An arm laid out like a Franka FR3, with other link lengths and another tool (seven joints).
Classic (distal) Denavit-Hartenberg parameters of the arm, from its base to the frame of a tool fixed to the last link. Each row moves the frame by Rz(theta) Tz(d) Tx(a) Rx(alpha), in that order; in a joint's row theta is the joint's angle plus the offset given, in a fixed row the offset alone. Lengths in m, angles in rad.
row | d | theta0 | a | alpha
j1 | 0.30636 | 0 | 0 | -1.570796
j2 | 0 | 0 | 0 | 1.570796
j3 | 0.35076 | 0 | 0.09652 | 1.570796
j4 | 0 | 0 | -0.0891 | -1.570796
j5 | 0.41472 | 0 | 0 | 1.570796
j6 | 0 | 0 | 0.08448 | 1.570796
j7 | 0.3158 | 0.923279 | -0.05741 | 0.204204
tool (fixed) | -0.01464 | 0 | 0 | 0
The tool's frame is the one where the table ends.
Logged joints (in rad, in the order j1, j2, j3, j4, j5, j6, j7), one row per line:
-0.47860 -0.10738 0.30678 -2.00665 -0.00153 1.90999 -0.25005
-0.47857 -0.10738 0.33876 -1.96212 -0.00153 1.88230 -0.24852
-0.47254 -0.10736 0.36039 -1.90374 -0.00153 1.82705 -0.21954
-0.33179 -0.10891 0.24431 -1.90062 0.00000 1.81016 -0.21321
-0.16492 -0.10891 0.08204 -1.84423 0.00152 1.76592 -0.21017
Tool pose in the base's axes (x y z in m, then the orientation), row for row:
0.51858 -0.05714 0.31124 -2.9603 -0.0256 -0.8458
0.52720 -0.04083 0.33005 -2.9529 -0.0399 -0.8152
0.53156 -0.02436 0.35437 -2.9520 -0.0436 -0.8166
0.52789 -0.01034 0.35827 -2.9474 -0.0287 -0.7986
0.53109 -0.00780 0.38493 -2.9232 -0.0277 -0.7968
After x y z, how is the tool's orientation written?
As angles about the fixed x, y, z axes (roll, pitch, yaw), in radians.
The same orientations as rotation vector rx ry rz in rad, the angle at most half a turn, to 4 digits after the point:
-2.7219 1.2212 -0.1461
-2.7377 1.1760 -0.1663
-2.7375 1.1775 -0.1721
-2.7380 1.1508 -0.1517
-2.7176 1.1390 -0.1629

